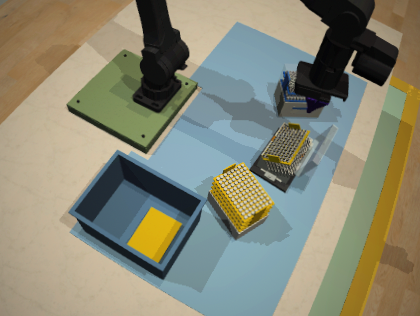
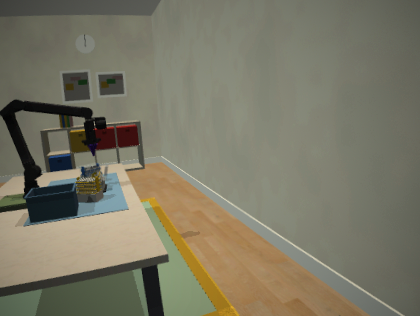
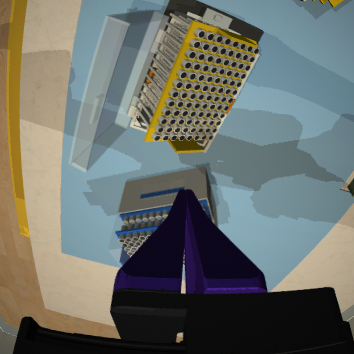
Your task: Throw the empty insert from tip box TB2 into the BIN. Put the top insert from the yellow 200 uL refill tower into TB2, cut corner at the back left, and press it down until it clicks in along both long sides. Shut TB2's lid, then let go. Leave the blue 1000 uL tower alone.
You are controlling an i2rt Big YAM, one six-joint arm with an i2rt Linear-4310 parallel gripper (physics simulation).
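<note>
My gripper (image 1: 311, 110) (image 2: 93, 153) (image 3: 184, 197) is shut and empty, its purple fingertips above the blue tower (image 1: 296, 107) (image 3: 160, 192). TB2's dark base (image 1: 271, 178) (image 3: 248, 30) stands beside that tower. A yellow insert full of tips (image 1: 286, 143) (image 3: 202, 85) sits high on TB2, with long tip shafts exposed along the lid side; it looks uneven. TB2's clear lid (image 1: 327, 144) (image 3: 98, 92) stands open. The yellow refill tower (image 1: 242, 192) (image 2: 88, 187) stands between TB2 and the bin (image 1: 117, 254) (image 2: 52, 206). A yellow insert (image 1: 154, 233) lies in the bin.
The arm stands on a green base plate (image 1: 107, 102) left of the blue mat (image 1: 227, 60). The table (image 1: 30, 270) has its edge beyond TB2's lid. Shelves (image 2: 141, 145) stand at the room's back wall.
</note>
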